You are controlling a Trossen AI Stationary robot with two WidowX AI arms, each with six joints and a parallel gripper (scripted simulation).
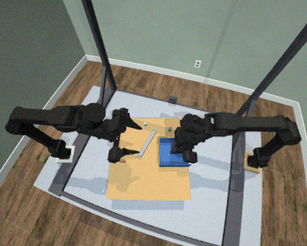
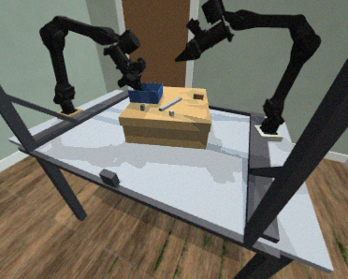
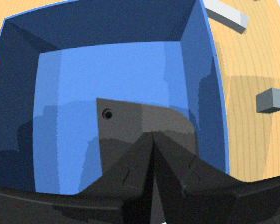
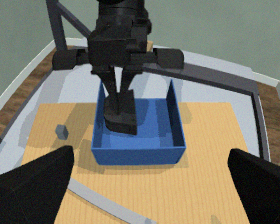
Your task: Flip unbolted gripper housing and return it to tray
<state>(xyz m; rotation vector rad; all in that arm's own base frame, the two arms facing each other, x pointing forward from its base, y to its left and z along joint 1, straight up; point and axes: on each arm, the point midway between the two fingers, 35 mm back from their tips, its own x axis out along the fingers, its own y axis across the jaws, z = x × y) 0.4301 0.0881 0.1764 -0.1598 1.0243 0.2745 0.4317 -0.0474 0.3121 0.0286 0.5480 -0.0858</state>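
Right now my left hand is 5 cm to the left of the tray, 5 cm above it and 3 cm short of it. The rest, counted from my left hand: grey bar (15 cm to the right, 6 cm below, 2 cm behind); gripper housing (4 cm below, 1 cm ahead).
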